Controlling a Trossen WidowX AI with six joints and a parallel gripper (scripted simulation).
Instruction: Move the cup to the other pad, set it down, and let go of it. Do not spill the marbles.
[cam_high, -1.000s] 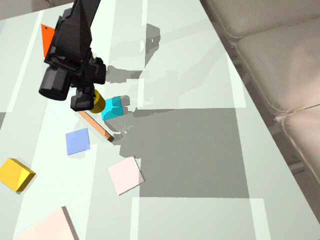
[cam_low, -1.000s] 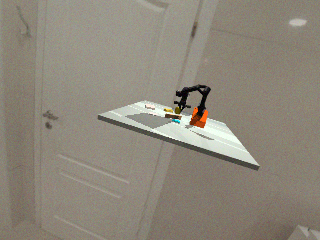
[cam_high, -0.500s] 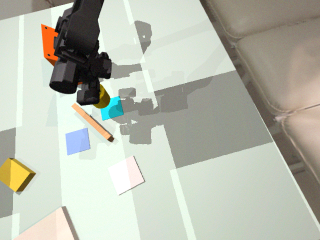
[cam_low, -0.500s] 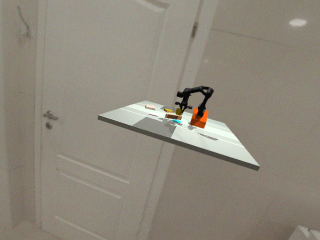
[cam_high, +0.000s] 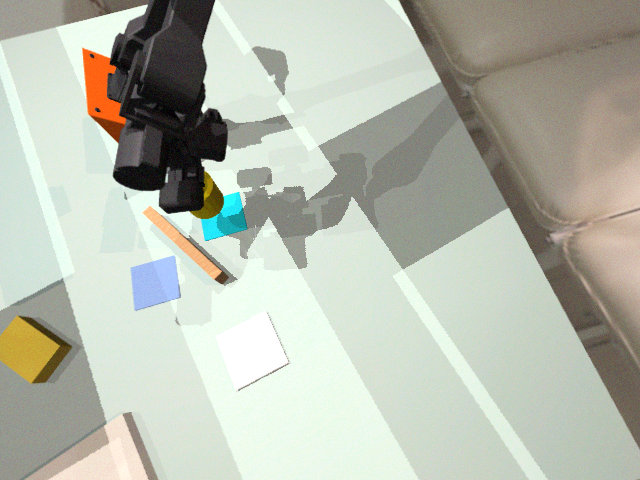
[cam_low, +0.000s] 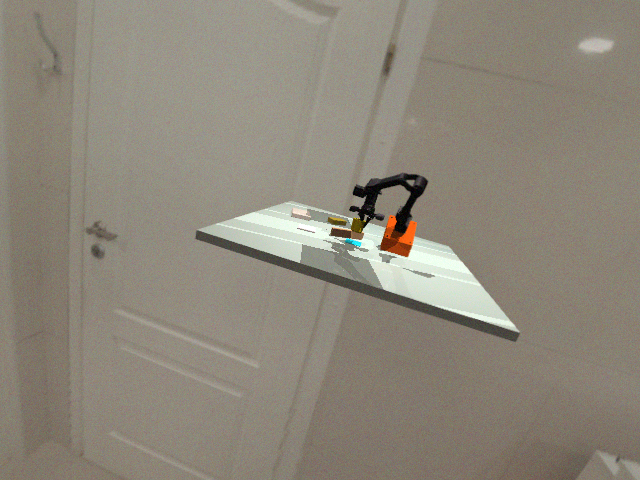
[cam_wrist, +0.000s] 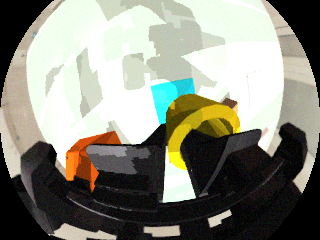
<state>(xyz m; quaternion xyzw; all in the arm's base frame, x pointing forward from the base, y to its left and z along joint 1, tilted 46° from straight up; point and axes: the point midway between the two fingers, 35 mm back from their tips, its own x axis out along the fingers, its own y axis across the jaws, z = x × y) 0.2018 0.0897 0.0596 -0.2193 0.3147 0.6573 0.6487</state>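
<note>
The cyan pad lies 100 mm below my gripper tip and 30 mm ahead of it. From my gripper tip the other things lie so: wooden bar 80 mm below, 80 mm ahead, 70 mm to the right; yellow cup 20 mm ahead; pale blue pad 140 mm to the right, 130 mm ahead, 100 mm below.
</note>
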